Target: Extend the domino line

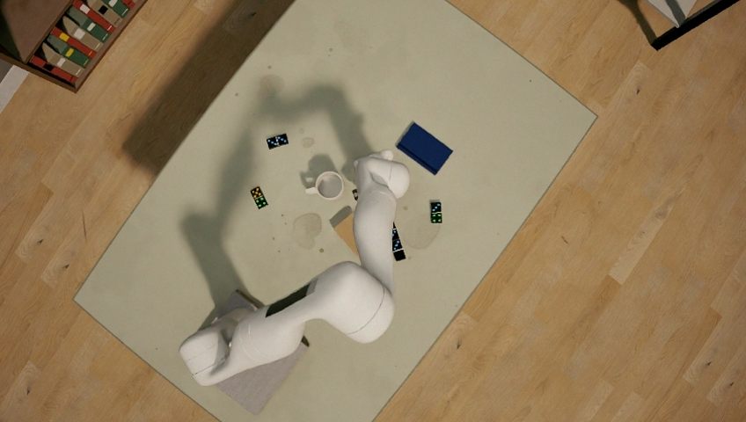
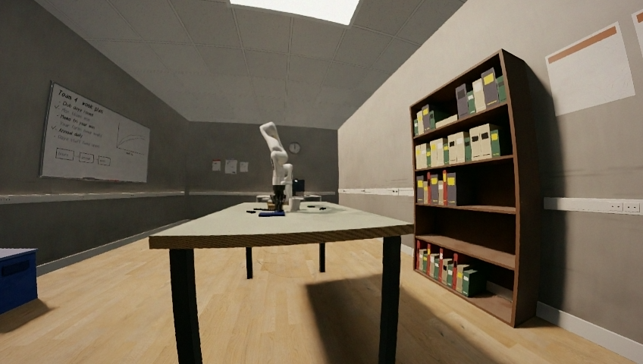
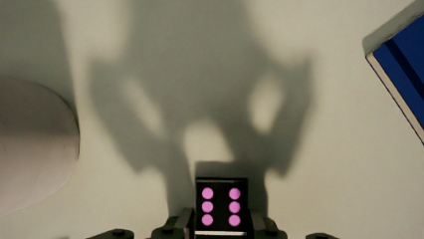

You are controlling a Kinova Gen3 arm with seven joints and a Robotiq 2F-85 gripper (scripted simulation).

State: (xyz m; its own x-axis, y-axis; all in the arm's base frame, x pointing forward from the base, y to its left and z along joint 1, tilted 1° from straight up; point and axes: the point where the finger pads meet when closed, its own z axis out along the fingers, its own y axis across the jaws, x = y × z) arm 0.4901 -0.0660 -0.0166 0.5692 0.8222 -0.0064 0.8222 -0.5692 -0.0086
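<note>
My gripper is now 1 cm above the domino. From my hand the other things lie so: white mug 7 cm behind, 10 cm to the left, 1 cm above; then tan block 13 cm behind, 2 cm to the right.
</note>
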